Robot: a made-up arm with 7 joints. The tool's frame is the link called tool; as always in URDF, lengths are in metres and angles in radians. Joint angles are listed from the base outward.
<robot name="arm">
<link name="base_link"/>
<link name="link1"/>
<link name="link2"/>
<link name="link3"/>
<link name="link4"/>
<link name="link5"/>
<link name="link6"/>
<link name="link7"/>
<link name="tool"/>
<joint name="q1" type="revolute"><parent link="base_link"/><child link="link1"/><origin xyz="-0.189 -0.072 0.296"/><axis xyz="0 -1 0"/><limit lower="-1.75" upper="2.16"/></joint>
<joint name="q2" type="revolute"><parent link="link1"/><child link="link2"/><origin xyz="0.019 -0.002 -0.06"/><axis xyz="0 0 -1"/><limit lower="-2.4" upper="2.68"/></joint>
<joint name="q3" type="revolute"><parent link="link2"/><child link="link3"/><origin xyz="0.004 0.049 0.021"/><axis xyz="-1 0 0"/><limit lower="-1.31" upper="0.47"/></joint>
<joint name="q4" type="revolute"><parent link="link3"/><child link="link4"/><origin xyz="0.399 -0.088 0.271"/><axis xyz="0 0 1"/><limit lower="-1.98" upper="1.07"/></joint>
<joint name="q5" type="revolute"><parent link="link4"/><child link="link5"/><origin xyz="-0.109 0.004 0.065"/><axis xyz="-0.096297 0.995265 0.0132"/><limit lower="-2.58" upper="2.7"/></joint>
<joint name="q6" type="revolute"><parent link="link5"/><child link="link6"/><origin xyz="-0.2 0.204 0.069"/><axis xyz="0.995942 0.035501 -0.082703"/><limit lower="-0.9" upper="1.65"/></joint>
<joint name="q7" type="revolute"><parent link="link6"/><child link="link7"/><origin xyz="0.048 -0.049 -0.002"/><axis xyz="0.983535 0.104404 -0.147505"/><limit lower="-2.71" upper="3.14"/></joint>
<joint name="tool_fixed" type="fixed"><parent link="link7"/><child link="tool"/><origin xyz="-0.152 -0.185 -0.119" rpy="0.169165 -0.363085 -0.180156"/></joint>
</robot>
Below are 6 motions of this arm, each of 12 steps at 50 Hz.
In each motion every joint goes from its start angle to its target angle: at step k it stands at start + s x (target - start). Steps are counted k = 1, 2, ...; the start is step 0. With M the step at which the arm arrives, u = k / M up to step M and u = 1 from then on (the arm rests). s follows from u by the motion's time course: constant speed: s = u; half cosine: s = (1 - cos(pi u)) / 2; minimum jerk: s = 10 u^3 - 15 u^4 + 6 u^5.
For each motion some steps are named. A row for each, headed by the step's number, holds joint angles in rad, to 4 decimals.
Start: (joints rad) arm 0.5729 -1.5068 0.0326 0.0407 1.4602 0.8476 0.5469
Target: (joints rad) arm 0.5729 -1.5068 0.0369 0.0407 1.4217 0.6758 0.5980
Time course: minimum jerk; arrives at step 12
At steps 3, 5, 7, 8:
3: 0.5729 -1.5068 0.0330 0.0407 1.4562 0.8298 0.5522
5: 0.5729 -1.5068 0.0341 0.0407 1.4469 0.7881 0.5646
7: 0.5729 -1.5068 0.0354 0.0407 1.4350 0.7353 0.5803
8: 0.5729 -1.5068 0.0360 0.0407 1.4298 0.7119 0.5873

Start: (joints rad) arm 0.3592 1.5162 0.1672 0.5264 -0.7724 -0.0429 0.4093
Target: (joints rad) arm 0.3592 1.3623 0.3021 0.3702 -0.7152 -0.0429 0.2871
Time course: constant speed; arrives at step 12
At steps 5, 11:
5: 0.3592 1.4521 0.2234 0.4613 -0.7486 -0.0429 0.3584
11: 0.3592 1.3751 0.2909 0.3832 -0.7200 -0.0429 0.2973

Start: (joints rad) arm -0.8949 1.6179 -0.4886 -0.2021 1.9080 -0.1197 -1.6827
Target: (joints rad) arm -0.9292 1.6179 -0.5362 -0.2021 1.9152 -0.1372 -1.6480
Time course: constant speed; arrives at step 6
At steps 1, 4, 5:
1: -0.9006 1.6179 -0.4965 -0.2021 1.9092 -0.1226 -1.6769
4: -0.9178 1.6179 -0.5203 -0.2021 1.9128 -0.1314 -1.6596
5: -0.9235 1.6179 -0.5283 -0.2021 1.9140 -0.1343 -1.6538

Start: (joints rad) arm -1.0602 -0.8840 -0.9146 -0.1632 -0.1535 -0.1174 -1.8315
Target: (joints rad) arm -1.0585 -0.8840 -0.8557 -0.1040 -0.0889 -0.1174 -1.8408
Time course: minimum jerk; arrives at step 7
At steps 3, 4, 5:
3: -1.0596 -0.8840 -0.8929 -0.1414 -0.1297 -0.1174 -1.8349
4: -1.0591 -0.8840 -0.8774 -0.1258 -0.1127 -0.1174 -1.8374
5: -1.0587 -0.8840 -0.8642 -0.1126 -0.0982 -0.1174 -1.8395

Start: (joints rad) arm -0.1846 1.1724 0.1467 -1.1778 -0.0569 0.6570 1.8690
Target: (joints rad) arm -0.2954 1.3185 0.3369 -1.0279 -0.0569 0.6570 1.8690
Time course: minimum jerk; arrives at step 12
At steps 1, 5, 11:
1: -0.1852 1.1731 0.1477 -1.1770 -0.0569 0.6570 1.8690
5: -0.2230 1.2230 0.2126 -1.1258 -0.0569 0.6570 1.8690
11: -0.2948 1.3178 0.3359 -1.0287 -0.0569 0.6570 1.8690

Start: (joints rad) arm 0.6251 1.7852 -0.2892 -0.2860 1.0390 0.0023 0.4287
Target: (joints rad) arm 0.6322 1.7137 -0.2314 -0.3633 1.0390 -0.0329 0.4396
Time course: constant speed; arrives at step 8
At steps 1, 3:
1: 0.6260 1.7763 -0.2820 -0.2957 1.0390 -0.0021 0.4301
3: 0.6278 1.7584 -0.2675 -0.3150 1.0390 -0.0109 0.4328

